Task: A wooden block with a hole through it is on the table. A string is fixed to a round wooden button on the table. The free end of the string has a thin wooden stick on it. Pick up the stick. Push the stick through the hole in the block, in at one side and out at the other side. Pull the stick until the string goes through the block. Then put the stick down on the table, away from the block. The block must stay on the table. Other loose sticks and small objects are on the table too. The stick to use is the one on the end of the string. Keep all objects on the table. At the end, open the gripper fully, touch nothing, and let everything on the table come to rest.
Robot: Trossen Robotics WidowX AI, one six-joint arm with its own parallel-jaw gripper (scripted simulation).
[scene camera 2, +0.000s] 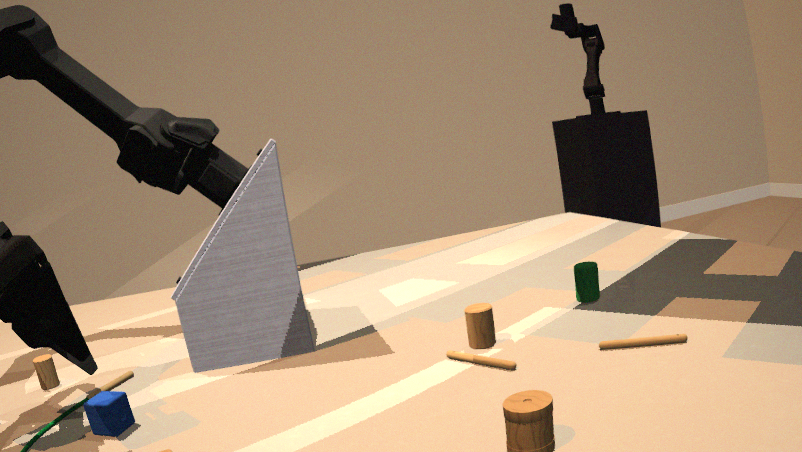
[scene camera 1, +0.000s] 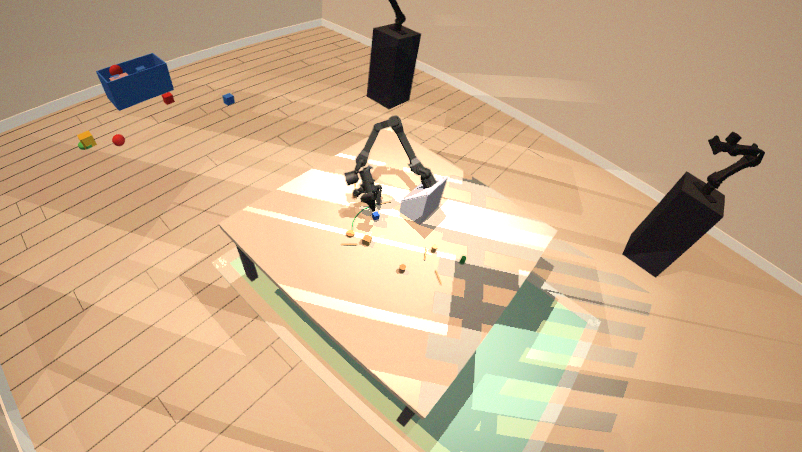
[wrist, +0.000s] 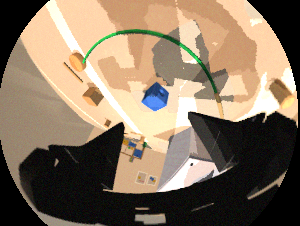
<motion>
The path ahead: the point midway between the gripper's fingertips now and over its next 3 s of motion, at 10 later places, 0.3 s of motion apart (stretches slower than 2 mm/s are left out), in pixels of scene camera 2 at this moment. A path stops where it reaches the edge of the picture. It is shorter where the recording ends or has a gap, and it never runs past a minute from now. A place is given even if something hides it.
The gripper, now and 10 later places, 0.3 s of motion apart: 91, 365; 97, 371; 95, 372; 90, 366; 92, 364; 93, 365; 90, 364; 87, 362; 86, 360; 83, 357; 81, 354
</motion>
